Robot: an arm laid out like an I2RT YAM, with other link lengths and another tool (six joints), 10 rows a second.
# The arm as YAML. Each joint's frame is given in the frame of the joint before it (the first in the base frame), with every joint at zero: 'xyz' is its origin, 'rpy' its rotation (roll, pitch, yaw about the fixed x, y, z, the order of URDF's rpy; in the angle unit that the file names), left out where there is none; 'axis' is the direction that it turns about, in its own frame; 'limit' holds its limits. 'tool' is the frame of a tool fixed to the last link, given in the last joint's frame.
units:
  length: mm
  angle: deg
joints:
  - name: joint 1
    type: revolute
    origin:
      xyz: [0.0, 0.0, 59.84]
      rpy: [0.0, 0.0, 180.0]
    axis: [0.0, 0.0, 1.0]
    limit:
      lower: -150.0
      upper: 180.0
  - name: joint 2
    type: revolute
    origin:
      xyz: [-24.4, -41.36, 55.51]
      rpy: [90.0, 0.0, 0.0]
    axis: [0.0, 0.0, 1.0]
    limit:
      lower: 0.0
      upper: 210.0
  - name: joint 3
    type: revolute
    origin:
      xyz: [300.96, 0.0, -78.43]
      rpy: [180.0, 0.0, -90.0]
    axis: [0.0, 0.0, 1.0]
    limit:
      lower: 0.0
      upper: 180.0
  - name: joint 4
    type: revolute
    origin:
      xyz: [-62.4, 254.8, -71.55]
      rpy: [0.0, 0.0, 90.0]
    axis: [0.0, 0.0, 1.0]
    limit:
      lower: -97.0
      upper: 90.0
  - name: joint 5
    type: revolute
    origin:
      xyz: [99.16, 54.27, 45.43]
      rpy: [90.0, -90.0, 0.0]
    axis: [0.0, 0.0, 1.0]
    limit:
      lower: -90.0
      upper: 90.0
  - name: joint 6
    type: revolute
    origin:
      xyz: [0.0, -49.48, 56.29]
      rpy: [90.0, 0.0, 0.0]
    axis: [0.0, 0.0, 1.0]
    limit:
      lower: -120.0
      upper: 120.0
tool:
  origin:
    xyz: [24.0, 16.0, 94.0]
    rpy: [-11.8, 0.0, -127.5]
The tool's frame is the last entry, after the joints.
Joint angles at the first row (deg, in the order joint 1, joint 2, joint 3, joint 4, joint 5, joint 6):
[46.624 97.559 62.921 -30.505 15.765 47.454]
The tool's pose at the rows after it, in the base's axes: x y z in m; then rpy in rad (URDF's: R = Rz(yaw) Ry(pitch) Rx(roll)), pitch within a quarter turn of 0, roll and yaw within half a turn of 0:
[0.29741, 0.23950, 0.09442, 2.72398, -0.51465, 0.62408]
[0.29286, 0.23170, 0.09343, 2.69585, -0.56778, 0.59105]
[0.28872, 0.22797, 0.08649, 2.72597, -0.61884, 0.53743]
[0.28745, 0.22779, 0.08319, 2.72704, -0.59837, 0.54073]
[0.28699, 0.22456, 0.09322, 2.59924, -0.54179, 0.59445]
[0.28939, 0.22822, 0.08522, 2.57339, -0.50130, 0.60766]
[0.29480, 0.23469, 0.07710, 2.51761, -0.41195, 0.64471]
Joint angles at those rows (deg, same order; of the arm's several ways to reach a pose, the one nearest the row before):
[47.653 95.947 60.506 -27.882 17.745 48.359]
[48.443 93.524 56.425 -24.341 21.183 50.655]
[48.597 91.757 52.003 -19.359 21.818 53.062]
[48.553 92.418 52.407 -20.194 21.334 53.033]
[50.305 94.488 57.403 -28.040 26.942 53.097]
[50.613 97.559 59.473 -29.637 27.602 53.128]
[51.096 103.166 65.037 -34.903 28.890 52.331]

